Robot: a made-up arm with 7 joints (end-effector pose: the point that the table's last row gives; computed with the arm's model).
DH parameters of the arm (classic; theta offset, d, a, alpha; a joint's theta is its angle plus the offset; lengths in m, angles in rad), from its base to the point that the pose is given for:
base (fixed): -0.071 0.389 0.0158 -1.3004
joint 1: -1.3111 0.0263 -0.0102 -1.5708
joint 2: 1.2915 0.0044 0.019 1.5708
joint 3: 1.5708 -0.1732 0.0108 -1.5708
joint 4: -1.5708 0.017 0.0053 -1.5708
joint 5: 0 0.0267 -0.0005 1.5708
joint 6: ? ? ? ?
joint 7: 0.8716 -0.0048 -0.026 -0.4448
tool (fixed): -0.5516 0.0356 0 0
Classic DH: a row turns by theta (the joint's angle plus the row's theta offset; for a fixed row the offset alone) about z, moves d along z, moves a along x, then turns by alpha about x.
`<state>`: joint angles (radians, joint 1 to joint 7).
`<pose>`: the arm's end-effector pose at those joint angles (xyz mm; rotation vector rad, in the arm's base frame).
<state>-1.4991 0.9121 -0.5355 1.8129 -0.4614 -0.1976 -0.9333</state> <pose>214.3 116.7 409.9 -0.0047 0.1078 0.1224</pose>
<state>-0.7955 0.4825 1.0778 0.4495 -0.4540 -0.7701 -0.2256</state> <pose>115.2 85.3 288.3 -0.4103 -1.6450 0.9238</pose>
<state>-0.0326 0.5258 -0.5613 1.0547 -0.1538 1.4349 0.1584</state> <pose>4.4 80.0 168.3 1.2693 2.0961 0.6394</pose>
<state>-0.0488 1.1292 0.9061 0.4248 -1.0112 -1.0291 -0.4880</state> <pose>12.1 166.0 330.5 0.2631 -1.6105 0.2653</pose>
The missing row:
joint 6: 1.5708 -0.023 0.0266 1.5708
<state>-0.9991 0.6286 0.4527 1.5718 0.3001 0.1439 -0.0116</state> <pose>194.8 89.2 287.7 0.1289 0.4583 0.8137</pose>
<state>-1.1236 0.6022 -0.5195 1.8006 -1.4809 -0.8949 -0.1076</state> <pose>204.5 73.7 330.5 -0.3245 -0.7473 1.0927</pose>
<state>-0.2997 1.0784 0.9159 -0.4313 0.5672 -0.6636 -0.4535</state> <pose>52.3 158.1 297.1 1.7189 -1.1886 -0.2025</pose>
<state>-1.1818 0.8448 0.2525 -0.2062 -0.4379 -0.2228 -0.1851</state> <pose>137.0 89.5 356.1 -0.1274 -1.6965 -0.2724</pose>
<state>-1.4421 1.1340 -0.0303 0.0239 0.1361 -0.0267 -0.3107</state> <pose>156.8 104.5 407.0 0.8000 -1.4120 0.0065</pose>
